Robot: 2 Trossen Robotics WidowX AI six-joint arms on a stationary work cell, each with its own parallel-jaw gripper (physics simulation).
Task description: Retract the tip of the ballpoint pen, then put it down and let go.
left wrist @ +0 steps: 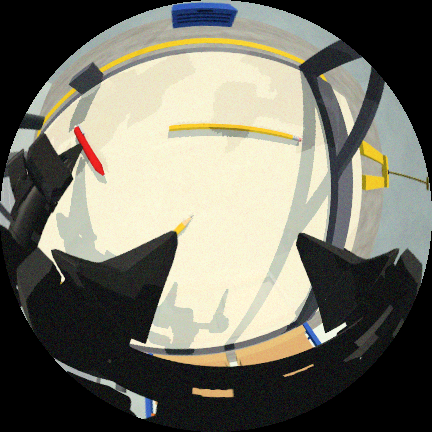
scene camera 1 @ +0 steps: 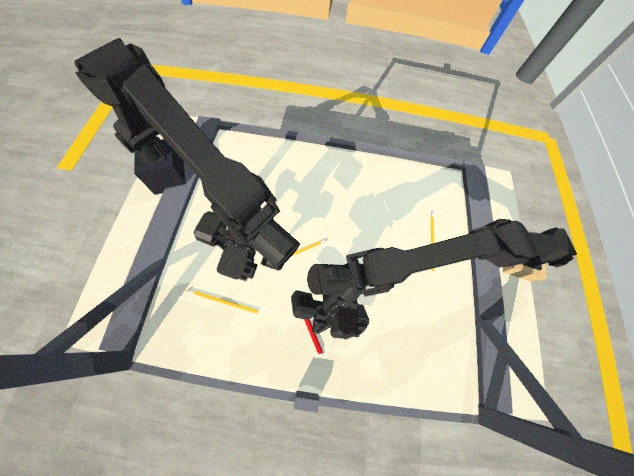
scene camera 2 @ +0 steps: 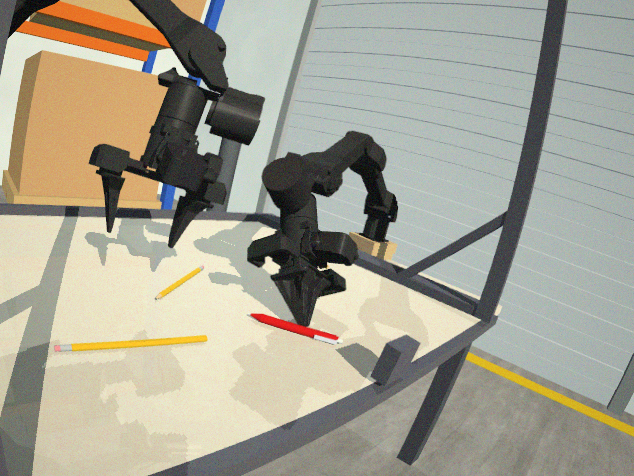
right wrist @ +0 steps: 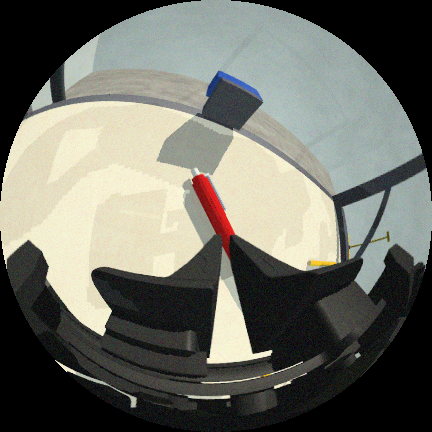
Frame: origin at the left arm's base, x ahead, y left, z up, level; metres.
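Seen in the pictures: left gripper, fingertip midpoint: [left wrist: 240,238] [scene camera 2: 140,240]; right gripper, fingertip midpoint: [left wrist: 80,146] [scene camera 1: 314,332] [scene camera 2: 303,325] [right wrist: 224,240]; left arm's base, origin of the base link: [scene camera 1: 153,154]; right arm's base, origin of the base link: [scene camera 2: 373,238].
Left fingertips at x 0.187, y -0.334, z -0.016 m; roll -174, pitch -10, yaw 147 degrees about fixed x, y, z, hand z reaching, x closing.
Observation:
Offsets run from my left fingertips to a thing's top centre.
The red ballpoint pen @[0.111 m ahead, 0.197 m right, 0.078 m down] [scene camera 1: 313,337] [scene camera 2: 281,323] [left wrist: 90,152] [right wrist: 210,202] is level at the table surface; I cannot tell whether it is slightly raised. Its small grey tip shows at the left end in scene camera 2; the white clip and button are at the other end. My right gripper [scene camera 2: 304,322] [right wrist: 224,240] points down and is shut on the pen's barrel near its middle. In the right wrist view the fingers hide the tip end. My left gripper [scene camera 2: 139,238] [left wrist: 240,238] is open and empty, above the table at the left of scene camera 2.
A yellow pencil @[0.084 m back, 0.074 m right, 0.083 m down] [scene camera 1: 222,300] [scene camera 2: 130,343] [left wrist: 220,126] lies left of the pen in scene camera 1. A second pencil @[0.124 m ahead, 0.003 m left, 0.082 m down] [scene camera 1: 310,246] [scene camera 2: 179,282] [left wrist: 183,225] lies near my left gripper. A third pencil @[0.520 m ahead, 0.059 m right, 0.083 m down] [scene camera 1: 432,225] lies partly under the right arm. A dark frame [scene camera 1: 215,380] edges the table.

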